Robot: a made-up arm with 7 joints.
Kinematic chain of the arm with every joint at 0, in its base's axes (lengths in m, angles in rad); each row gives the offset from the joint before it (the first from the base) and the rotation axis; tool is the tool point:
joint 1: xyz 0 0 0 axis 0 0.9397 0.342
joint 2: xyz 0 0 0 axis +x
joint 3: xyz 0 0 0 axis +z
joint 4: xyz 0.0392 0 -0.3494 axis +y
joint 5: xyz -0.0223 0 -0.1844 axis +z
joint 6: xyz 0 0 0 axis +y
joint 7: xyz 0 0 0 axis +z
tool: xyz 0 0 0
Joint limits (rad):
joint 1: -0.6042..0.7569
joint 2: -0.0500..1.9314
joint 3: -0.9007..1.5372
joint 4: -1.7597..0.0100
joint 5: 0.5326..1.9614
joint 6: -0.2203..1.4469
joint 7: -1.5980..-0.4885
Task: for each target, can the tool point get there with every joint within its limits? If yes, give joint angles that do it. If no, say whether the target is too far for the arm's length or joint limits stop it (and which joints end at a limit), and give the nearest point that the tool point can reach.
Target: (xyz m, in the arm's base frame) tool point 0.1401 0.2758 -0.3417
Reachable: yes | joints 0.1606 0.8660 -0.3202 -1.3736 1.5165 0.0459 -0.9907
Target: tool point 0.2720 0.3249 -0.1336
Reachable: yes | joints -0.3058 0.7555 0.5559 -1.4972 1.3632 0.0528 -1.3162
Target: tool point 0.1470 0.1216 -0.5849
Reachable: no: too far | nearest point 0.1284 0.1062 -0.5108 | short by 0.078 m
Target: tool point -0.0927 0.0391 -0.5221
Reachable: yes | joints 0.4002 0.1247 -0.2382 -0.5359 0.7205 0.3219 -1.1738
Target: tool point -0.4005 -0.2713 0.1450
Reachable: no: joint limits stop it (at a limit: joint 1, joint 2, joint 3, joint 4) | nearest point -0.3412 -0.0580 -0.4063 | short by 0.594 m
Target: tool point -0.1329 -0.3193 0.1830
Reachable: no: joint limits stop it (at a limit: joint 1, joint 2, joint 3, joint 4) | nearest point 0.2521 -0.2343 -0.2128 | short by 0.559 m
